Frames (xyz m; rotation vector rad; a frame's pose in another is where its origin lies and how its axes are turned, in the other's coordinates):
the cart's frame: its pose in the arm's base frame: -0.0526 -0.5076 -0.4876 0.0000 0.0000 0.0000
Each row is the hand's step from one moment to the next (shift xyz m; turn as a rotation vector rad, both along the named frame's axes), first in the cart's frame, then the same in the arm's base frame.
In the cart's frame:
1: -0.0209 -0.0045 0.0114 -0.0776 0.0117 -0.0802
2: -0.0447 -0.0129 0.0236 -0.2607 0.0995 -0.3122
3: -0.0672 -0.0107 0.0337 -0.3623 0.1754 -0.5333
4: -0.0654 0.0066 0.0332 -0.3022 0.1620 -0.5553
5: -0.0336 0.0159 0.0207 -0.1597 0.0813 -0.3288
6: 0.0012 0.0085 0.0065 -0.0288 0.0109 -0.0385
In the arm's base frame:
1: -0.0209 -0.0045 0.0114 -0.0776 0.0117 -0.0802
2: -0.0447 -0.0129 0.0236 -0.2607 0.0995 -0.3122
3: -0.0672 -0.0107 0.0337 -0.3623 0.1754 -0.5333
4: -0.0654 0.0066 0.0332 -0.3022 0.1620 -0.5553
5: -0.0336 0.0159 0.0207 -0.1597 0.0813 -0.3288
6: 0.0012 0.0085 0.0065 -0.0288 0.0109 -0.0385

